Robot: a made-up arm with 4 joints. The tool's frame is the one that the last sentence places.
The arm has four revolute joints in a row. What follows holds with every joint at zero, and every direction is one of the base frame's.
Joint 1 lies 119.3 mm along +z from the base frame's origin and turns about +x.
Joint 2 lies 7.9 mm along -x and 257.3 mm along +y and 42.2 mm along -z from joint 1 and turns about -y.
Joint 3 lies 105.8 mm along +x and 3.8 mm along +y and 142.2 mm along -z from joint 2 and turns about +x.
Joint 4 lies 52.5 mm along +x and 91.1 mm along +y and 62 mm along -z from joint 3 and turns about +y.
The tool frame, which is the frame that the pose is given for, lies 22.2 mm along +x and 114.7 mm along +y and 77.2 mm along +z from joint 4; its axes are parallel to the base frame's.
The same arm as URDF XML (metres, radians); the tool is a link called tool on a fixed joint. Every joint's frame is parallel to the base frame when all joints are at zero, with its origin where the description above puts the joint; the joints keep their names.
<robot name="arm">
  <joint name="joint 1" type="continuous">
    <parent link="base"/>
    <child link="link1"/>
    <origin xyz="0 0 0.1193"/>
    <axis xyz="1 0 0"/>
  </joint>
  <joint name="joint 2" type="continuous">
    <parent link="link1"/>
    <child link="link2"/>
    <origin xyz="-0.0079 0.2573 -0.0422"/>
    <axis xyz="0 -1 0"/>
  </joint>
  <joint name="joint 3" type="continuous">
    <parent link="link2"/>
    <child link="link3"/>
    <origin xyz="0.1058 0.0038 -0.1422"/>
    <axis xyz="1 0 0"/>
  </joint>
  <joint name="joint 4" type="continuous">
    <parent link="link3"/>
    <child link="link4"/>
    <origin xyz="0.0525 0.0911 -0.062"/>
    <axis xyz="0 1 0"/>
  </joint>
  <joint name="tool_joint" type="fixed">
    <parent link="link4"/>
    <child link="tool"/>
    <origin xyz="0.0222 0.1147 0.0772"/>
  </joint>
  <link name="base"/>
  <link name="link1"/>
  <link name="link2"/>
  <link name="link3"/>
  <link name="link4"/>
  <link name="tool"/>
</robot>

